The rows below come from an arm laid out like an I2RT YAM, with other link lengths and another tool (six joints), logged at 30 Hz.
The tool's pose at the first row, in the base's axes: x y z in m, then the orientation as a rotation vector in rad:
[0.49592, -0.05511, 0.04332, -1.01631, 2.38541, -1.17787]
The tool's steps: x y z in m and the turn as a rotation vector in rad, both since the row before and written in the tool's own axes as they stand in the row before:
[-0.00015, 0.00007, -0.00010, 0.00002, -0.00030, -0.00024]
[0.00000, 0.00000, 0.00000, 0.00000, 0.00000, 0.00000]
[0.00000, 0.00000, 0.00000, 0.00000, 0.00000, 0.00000]
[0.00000, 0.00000, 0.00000, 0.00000, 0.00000, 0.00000]
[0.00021, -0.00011, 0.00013, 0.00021, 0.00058, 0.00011]
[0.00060, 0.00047, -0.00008, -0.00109, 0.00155, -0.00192]
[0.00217, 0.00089, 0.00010, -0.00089, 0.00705, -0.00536]
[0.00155, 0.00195, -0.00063, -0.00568, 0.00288, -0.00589]
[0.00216, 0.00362, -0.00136, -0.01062, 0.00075, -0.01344]
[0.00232, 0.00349, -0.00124, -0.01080, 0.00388, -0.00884]
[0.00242, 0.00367, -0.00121, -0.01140, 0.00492, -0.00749]
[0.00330, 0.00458, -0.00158, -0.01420, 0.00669, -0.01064]
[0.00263, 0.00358, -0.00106, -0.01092, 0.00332, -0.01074]
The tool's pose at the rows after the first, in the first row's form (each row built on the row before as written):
[0.49594, -0.05492, 0.04332, -1.01672, 2.38511, -1.17774]
[0.49594, -0.05492, 0.04332, -1.01672, 2.38511, -1.17774]
[0.49594, -0.05492, 0.04332, -1.01672, 2.38511, -1.17774]
[0.49594, -0.05492, 0.04332, -1.01672, 2.38511, -1.17774]
[0.49591, -0.05519, 0.04333, -1.01631, 2.38541, -1.17838]
[0.49522, -0.05537, 0.04304, -1.01862, 2.38704, -1.17908]
[0.49332, -0.05659, 0.04239, -1.02344, 2.39189, -1.18550]
[0.49097, -0.05651, 0.04135, -1.03190, 2.39741, -1.18364]
[0.48700, -0.05575, 0.03953, -1.05259, 2.40355, -1.17722]
[0.48301, -0.05526, 0.03781, -1.06622, 2.41328, -1.17151]
[0.47885, -0.05479, 0.03600, -1.07792, 2.42460, -1.16548]
[0.47340, -0.05436, 0.03389, -1.09411, 2.43873, -1.15870]
[0.46916, -0.05416, 0.03221, -1.11062, 2.44748, -1.15264]

